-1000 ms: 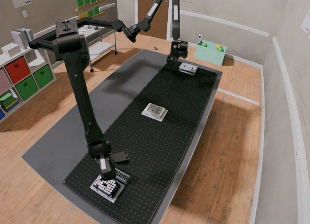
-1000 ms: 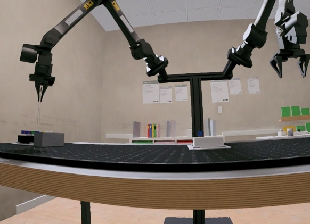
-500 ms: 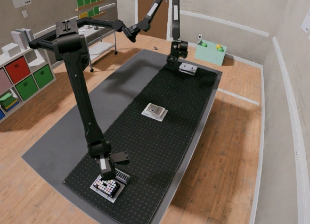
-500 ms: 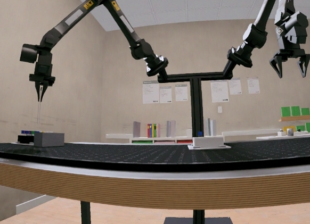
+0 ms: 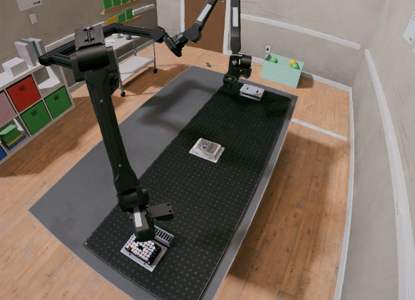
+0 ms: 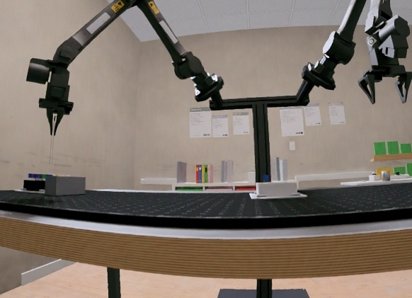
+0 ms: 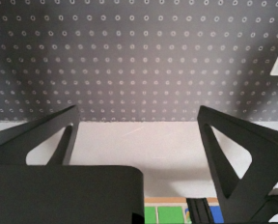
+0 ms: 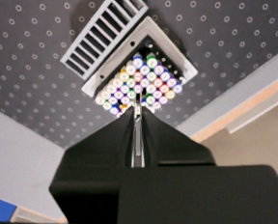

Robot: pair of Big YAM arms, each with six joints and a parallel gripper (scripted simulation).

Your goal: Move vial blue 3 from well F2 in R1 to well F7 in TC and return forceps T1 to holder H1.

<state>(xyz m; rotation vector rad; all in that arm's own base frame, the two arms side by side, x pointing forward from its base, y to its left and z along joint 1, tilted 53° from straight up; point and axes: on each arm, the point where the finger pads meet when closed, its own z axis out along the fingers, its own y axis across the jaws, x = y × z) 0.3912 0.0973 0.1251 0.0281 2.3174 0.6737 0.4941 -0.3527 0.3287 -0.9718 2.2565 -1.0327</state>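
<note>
Right now my right hand is 16 cm above the grey holder H1, 5 cm to the right of it and 2 cm past it.
</note>
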